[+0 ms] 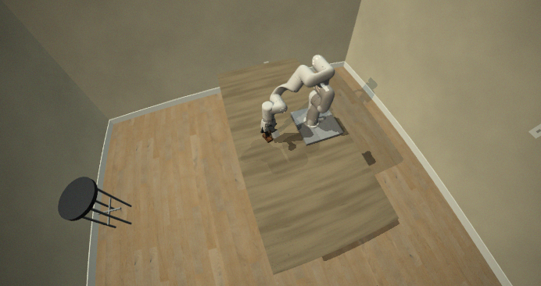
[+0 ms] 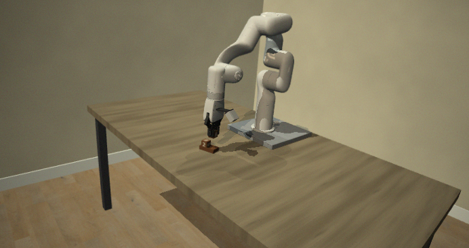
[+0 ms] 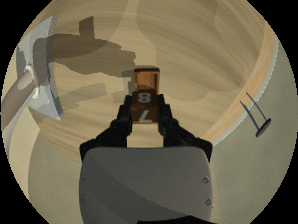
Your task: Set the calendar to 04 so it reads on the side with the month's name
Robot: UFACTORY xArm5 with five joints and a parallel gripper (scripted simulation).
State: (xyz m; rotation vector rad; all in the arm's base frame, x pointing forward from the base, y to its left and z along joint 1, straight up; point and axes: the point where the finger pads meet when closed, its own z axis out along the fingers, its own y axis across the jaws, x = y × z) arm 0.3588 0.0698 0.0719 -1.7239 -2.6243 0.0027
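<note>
Right now the brown tray is 10 mm ahead of my hand, 20 mm to the right of it and 90 mm below it.
</note>
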